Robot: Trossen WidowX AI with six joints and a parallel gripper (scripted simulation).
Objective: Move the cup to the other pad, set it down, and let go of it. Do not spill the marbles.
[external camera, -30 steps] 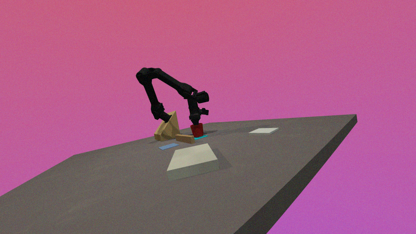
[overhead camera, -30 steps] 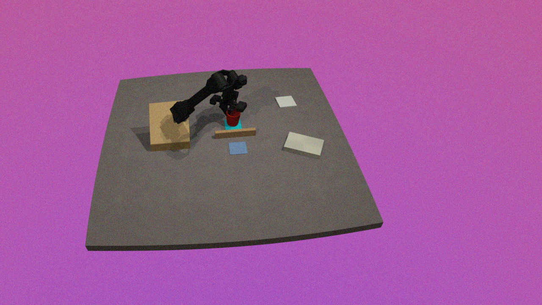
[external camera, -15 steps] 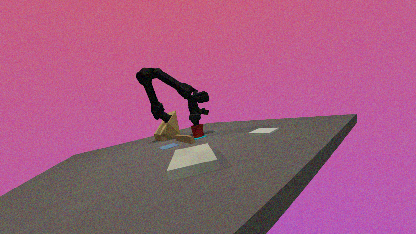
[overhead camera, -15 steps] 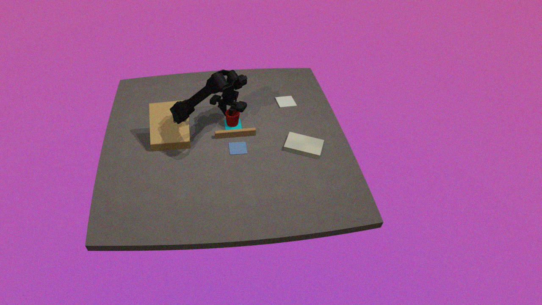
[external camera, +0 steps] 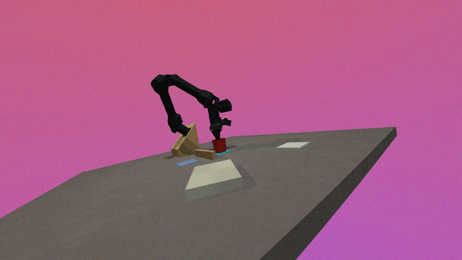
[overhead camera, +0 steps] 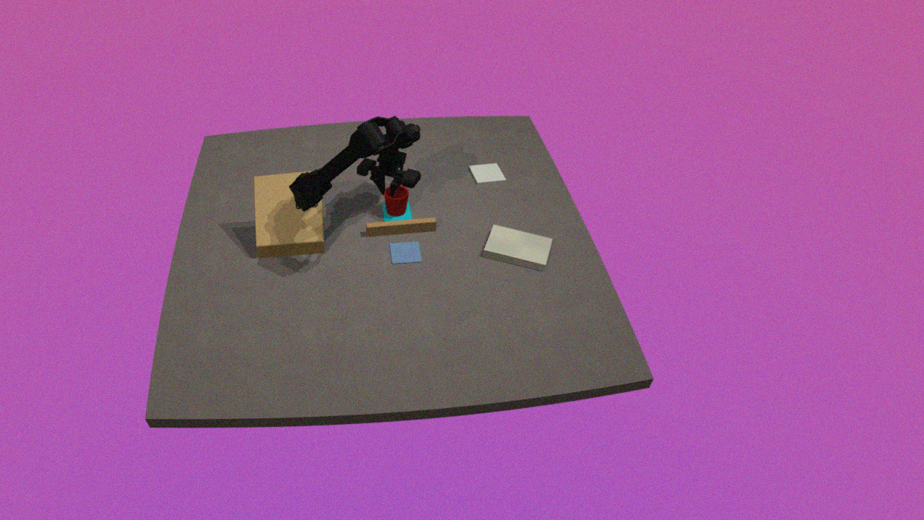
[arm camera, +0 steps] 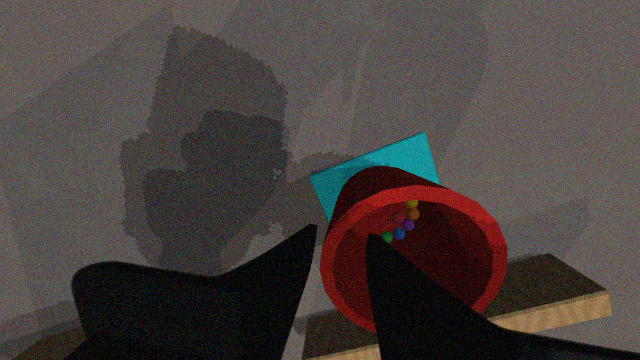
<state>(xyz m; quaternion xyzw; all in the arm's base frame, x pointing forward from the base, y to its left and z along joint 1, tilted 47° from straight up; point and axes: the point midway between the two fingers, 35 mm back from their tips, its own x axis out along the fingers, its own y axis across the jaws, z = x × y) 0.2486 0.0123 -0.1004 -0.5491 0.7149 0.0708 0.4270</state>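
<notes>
My gripper tip is 20 mm to the left of the red cup, 20 mm short of it and 20 mm above it. Also, from my gripper tip: white tile 350 mm ahead, 140 mm to the left, 50 mm below; cyan pad 60 mm below, 30 mm ahead, 20 mm to the right; wooden bar 110 mm to the right, 50 mm below, 20 mm ahead.
</notes>
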